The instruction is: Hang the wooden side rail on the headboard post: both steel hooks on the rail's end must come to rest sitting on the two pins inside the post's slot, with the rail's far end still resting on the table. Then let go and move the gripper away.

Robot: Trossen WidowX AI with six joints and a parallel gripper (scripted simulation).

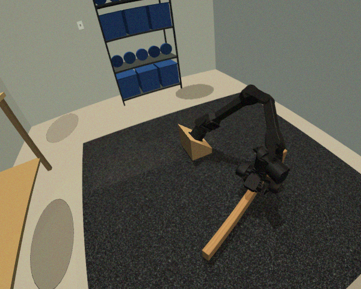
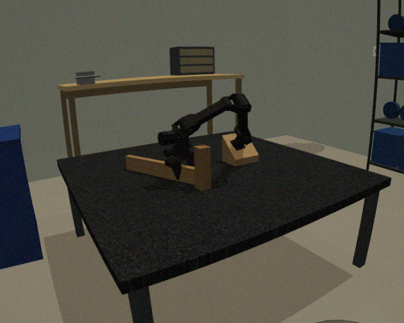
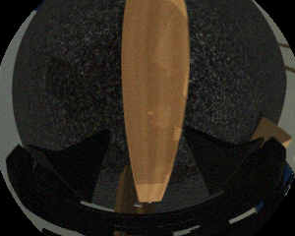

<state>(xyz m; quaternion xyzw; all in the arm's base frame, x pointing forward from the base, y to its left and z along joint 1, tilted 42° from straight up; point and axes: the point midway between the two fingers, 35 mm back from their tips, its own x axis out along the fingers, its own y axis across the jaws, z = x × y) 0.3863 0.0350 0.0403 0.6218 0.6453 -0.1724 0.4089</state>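
My gripper tip is 12 cm to the right of the headboard post, 6 cm below it and 1 cm past it.
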